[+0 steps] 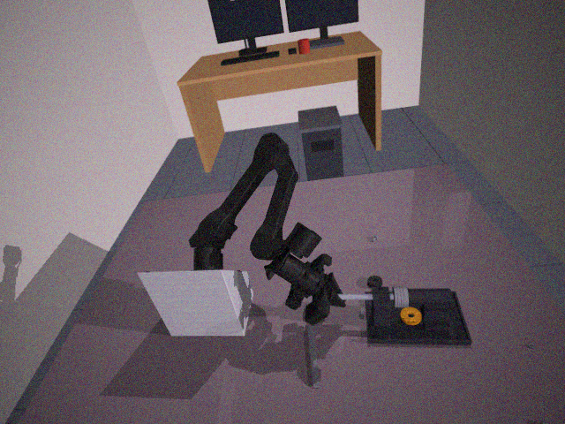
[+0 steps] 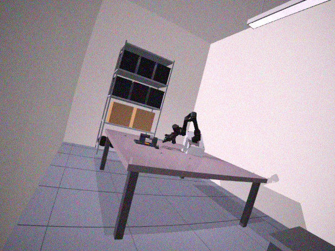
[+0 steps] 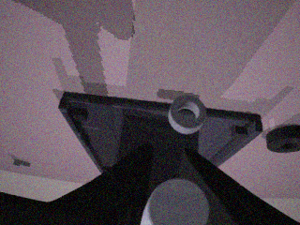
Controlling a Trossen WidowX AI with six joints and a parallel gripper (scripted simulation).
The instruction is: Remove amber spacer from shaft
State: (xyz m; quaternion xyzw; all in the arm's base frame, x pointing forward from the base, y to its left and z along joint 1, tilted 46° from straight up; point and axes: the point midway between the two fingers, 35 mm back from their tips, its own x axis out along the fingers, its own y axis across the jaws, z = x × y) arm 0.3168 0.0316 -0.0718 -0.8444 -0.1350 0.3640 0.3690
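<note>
Now: gripper tip 60 mm short of the pale shaft and 30 mm below it. Round my gripper tip: black ring knob 90 mm ahead, 110 mm to the left, 50 mm below; thin grey strip 80 mm behind, 110 mm to the right, 50 mm below; amber spacer 160 mm ahead, 10 mm to the right, 40 mm below.
</note>
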